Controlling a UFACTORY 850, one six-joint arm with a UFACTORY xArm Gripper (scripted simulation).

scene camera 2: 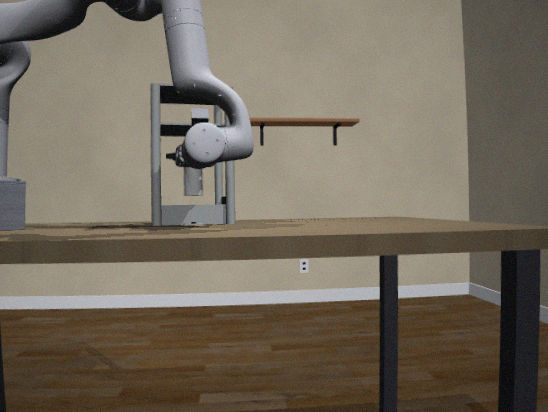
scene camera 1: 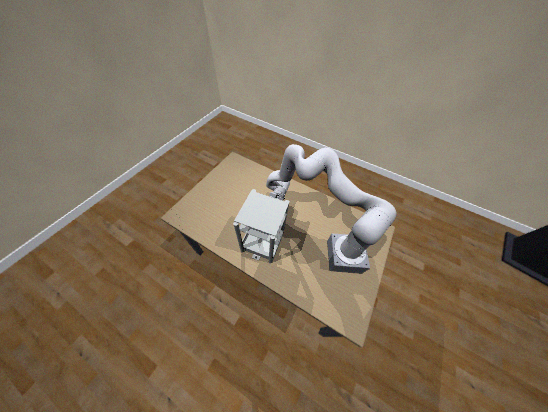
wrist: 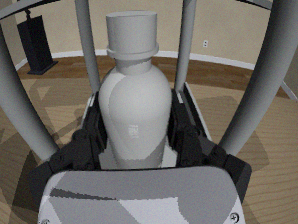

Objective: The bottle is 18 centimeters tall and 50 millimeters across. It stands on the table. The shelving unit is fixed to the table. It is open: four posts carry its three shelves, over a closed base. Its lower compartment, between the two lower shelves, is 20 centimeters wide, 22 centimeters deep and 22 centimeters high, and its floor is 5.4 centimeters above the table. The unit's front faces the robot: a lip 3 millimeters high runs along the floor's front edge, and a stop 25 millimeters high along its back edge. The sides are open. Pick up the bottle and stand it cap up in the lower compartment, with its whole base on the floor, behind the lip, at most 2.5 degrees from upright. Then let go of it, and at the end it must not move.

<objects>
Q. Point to a shelving unit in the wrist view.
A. At 267,77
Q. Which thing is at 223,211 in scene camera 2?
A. A shelving unit.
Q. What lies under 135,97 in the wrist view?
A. A pale grey bottle.
</objects>
